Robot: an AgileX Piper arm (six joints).
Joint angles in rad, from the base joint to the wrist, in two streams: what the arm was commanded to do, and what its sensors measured. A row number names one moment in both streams.
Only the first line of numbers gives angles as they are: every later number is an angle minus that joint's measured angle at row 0.
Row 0, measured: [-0.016 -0.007 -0.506 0.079 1.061 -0.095]
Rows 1 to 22, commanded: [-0.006 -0.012 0.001 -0.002 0.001 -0.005]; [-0.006 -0.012 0.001 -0.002 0.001 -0.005]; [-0.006 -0.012 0.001 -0.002 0.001 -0.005]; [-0.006 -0.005 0.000 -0.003 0.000 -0.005]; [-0.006 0.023 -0.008 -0.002 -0.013 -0.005]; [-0.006 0.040 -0.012 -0.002 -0.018 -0.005]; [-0.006 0.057 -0.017 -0.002 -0.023 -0.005]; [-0.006 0.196 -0.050 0.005 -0.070 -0.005]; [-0.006 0.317 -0.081 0.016 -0.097 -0.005]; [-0.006 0.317 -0.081 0.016 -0.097 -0.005]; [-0.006 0.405 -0.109 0.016 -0.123 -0.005]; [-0.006 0.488 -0.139 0.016 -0.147 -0.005]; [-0.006 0.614 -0.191 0.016 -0.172 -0.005]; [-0.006 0.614 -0.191 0.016 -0.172 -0.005]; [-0.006 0.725 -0.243 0.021 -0.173 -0.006]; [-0.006 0.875 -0.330 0.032 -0.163 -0.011]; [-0.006 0.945 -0.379 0.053 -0.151 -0.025]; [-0.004 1.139 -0.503 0.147 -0.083 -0.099]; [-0.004 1.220 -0.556 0.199 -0.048 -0.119]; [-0.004 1.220 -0.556 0.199 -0.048 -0.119]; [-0.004 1.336 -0.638 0.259 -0.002 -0.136]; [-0.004 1.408 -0.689 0.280 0.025 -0.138]
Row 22, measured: [0.000 1.332 -0.627 0.242 -0.016 -0.116]
